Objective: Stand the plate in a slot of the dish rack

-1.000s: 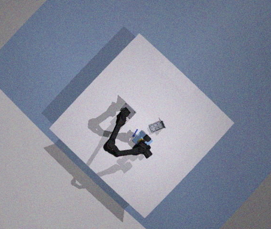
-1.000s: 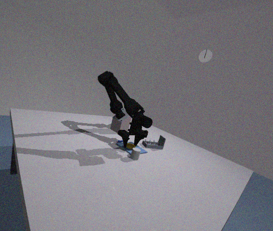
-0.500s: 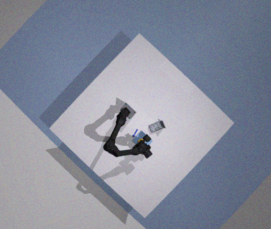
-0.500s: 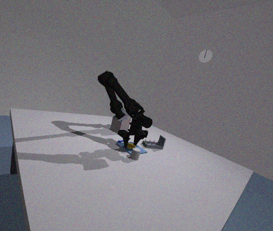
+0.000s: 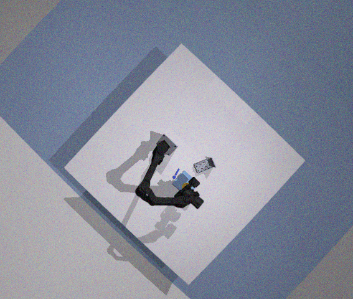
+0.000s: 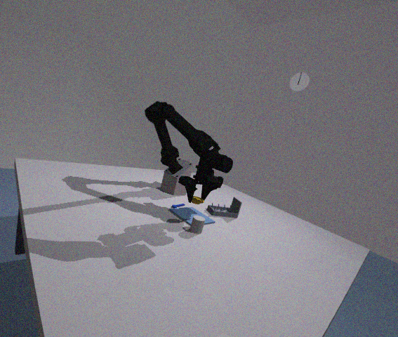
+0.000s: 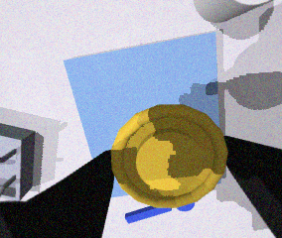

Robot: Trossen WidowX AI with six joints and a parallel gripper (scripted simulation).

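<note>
The grey dish rack lies 200 mm to the left of my gripper tip, 40 mm below it and 30 mm behind it. The rest, counted from my gripper tip: yellow plate 10 mm above; light blue mat 70 mm below, 10 mm to the left, 10 mm behind; blue spoon 110 mm behind, 60 mm below, 10 mm to the right.
</note>
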